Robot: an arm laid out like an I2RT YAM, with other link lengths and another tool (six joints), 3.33 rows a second.
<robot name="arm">
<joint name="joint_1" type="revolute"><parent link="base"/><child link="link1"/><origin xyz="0 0 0.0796" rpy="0 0 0"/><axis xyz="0 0 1"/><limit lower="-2.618" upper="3.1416"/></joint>
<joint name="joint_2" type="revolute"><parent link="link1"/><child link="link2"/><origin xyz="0.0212 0.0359 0.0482" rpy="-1.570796 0 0"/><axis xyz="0 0 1"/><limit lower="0" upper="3.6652"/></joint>
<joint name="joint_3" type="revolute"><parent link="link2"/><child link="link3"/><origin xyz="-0.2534 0 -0.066" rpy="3.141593 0 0"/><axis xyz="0 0 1"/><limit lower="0" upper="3.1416"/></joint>
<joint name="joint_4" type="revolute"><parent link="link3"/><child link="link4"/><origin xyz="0.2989 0.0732 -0.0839" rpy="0 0 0"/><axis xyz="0 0 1"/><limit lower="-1.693" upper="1.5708"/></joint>
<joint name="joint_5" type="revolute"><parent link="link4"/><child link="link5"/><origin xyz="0.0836 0.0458 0.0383" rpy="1.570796 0 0"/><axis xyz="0 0 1"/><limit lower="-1.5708" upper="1.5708"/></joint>
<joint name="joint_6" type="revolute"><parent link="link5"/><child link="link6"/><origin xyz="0.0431 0 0.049" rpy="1.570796 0 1.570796"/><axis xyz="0 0 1"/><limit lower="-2.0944" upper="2.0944"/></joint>
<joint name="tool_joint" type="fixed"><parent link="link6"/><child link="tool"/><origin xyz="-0.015 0.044 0.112" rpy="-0.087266 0 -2.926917"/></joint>
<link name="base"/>
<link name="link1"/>
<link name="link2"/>
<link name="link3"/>
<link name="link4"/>
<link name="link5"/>
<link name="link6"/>
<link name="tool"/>
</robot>
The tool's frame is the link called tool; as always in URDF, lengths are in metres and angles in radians.
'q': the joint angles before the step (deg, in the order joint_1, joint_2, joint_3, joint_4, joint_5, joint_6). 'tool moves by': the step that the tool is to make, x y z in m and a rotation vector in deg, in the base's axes. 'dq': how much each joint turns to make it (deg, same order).
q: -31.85 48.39 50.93 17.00 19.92 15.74
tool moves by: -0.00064 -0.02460 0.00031 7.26 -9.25 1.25
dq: -5.01 2.70 0.37 1.56 -2.23 13.36
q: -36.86 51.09 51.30 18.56 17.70 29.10
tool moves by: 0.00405 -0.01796 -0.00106 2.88 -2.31 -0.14
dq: -2.29 3.25 1.84 0.16 -0.89 4.37
